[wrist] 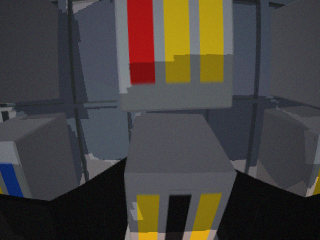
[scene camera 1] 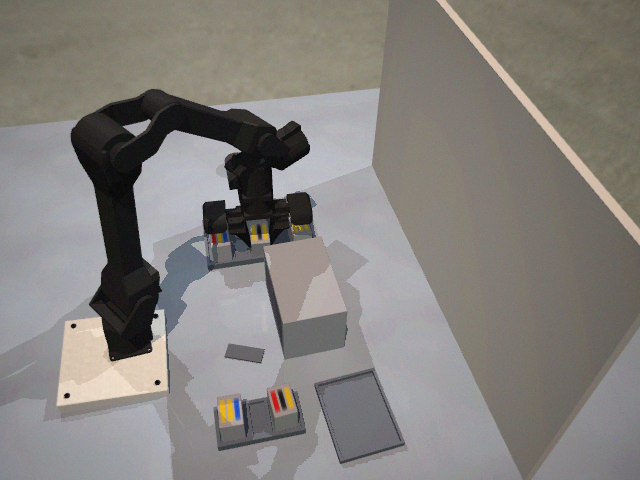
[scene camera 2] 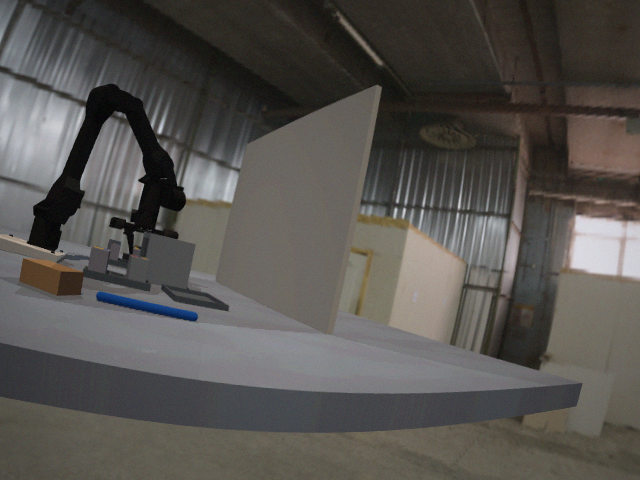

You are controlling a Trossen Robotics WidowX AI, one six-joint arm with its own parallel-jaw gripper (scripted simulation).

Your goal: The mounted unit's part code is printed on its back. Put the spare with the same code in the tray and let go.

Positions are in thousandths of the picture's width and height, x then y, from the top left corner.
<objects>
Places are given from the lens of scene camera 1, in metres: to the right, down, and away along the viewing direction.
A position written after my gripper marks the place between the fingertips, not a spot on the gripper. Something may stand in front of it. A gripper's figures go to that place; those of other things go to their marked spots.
my gripper (scene camera 1: 407, 511): -0.11, 0.01, 1.11
rack (scene camera 1: 405, 891): -0.09, 0.27, 0.88
dark tray (scene camera 1: 565, 882): 0.06, 0.27, 0.89
grey mounted unit (scene camera 1: 485, 655): -0.01, 0.11, 0.91
tall wall panel (scene camera 1: 820, 522): 0.25, 0.01, 0.73
The marked spots on the dark tray and the tall wall panel are 0.36 m apart.
</objects>
